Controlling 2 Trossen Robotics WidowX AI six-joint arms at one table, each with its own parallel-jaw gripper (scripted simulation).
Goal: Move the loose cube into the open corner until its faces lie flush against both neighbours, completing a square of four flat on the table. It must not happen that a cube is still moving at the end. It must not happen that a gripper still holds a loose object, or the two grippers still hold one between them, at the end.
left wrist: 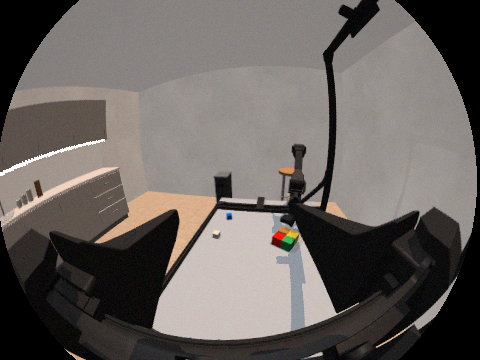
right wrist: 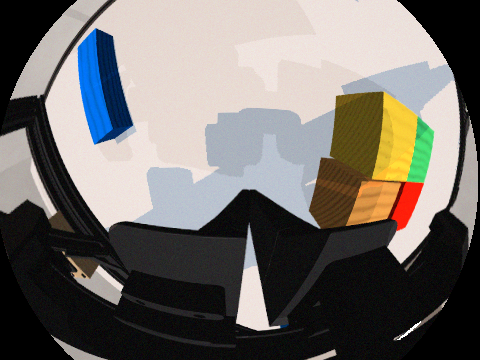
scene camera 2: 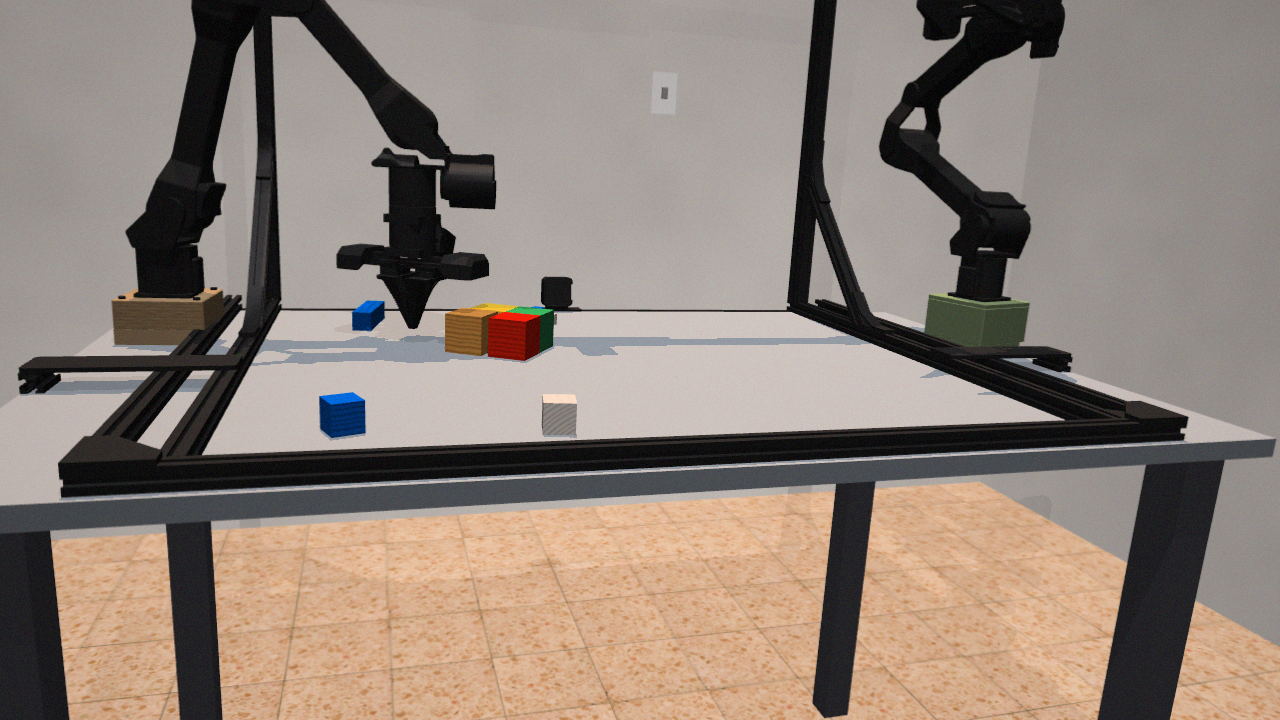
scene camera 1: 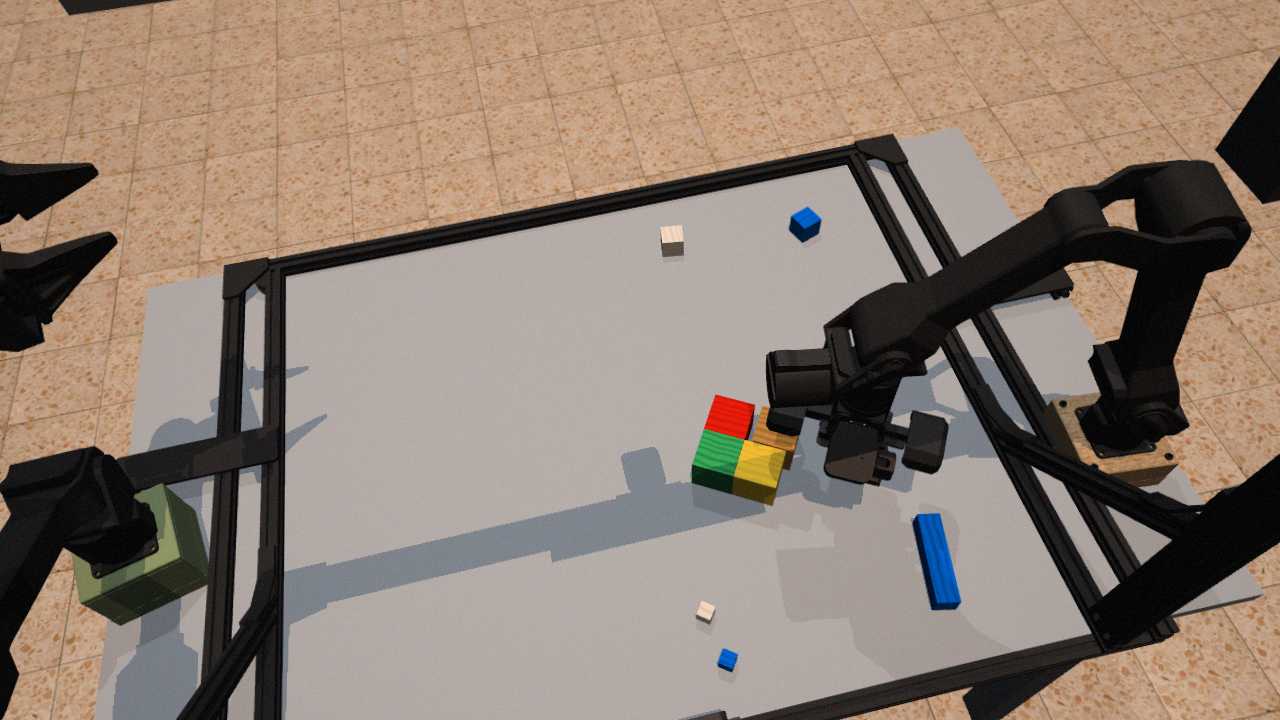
long blue block: right wrist 107,114; scene camera 2; scene camera 1; not seen in the left wrist view (hidden by the left gripper)
same spot on long blue block: (scene camera 1: 941,584) = (scene camera 2: 375,303)
